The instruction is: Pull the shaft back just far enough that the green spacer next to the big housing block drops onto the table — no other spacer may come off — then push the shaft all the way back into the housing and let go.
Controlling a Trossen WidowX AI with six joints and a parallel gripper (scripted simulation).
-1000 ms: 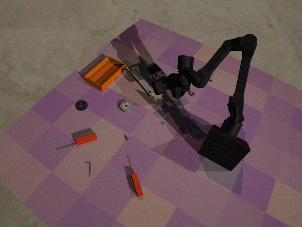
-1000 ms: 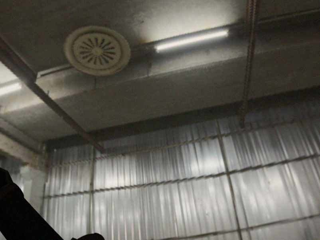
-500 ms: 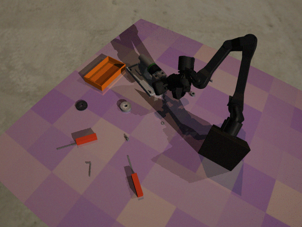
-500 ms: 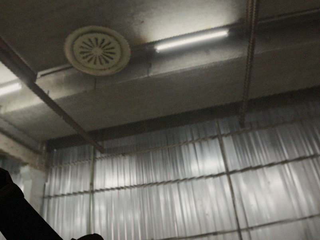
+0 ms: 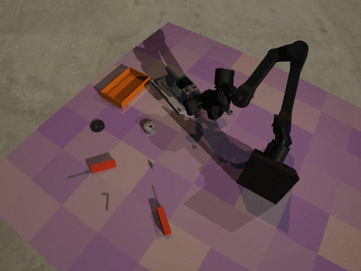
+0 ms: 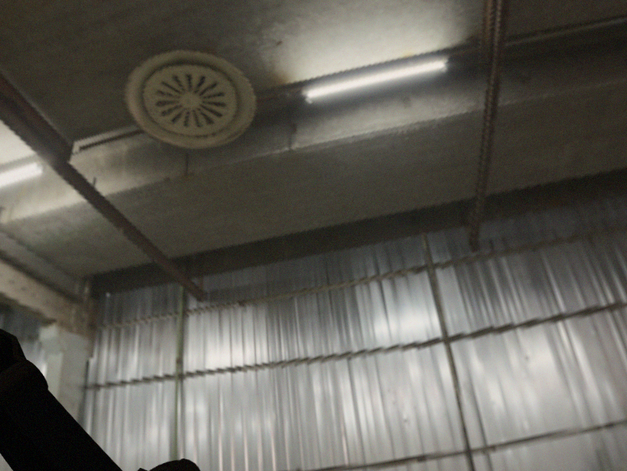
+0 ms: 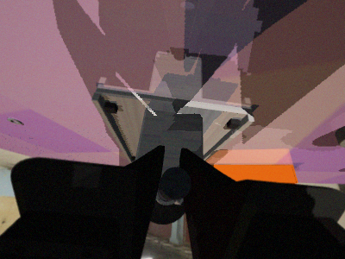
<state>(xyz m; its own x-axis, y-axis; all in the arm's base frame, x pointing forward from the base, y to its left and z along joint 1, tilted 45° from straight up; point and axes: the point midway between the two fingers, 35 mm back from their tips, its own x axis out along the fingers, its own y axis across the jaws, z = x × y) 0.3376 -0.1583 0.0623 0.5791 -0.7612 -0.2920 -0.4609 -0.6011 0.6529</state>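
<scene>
My gripper tip is now 90 mm short of the green spacer, 50 mm to the left of it and 20 mm below it. From my gripper tip the other things lie so: orange tray (320 mm ahead, 50 mm to the left, 50 mm below); then silver gear (110 mm ahead, 180 mm to the left, 50 mm below).
</scene>
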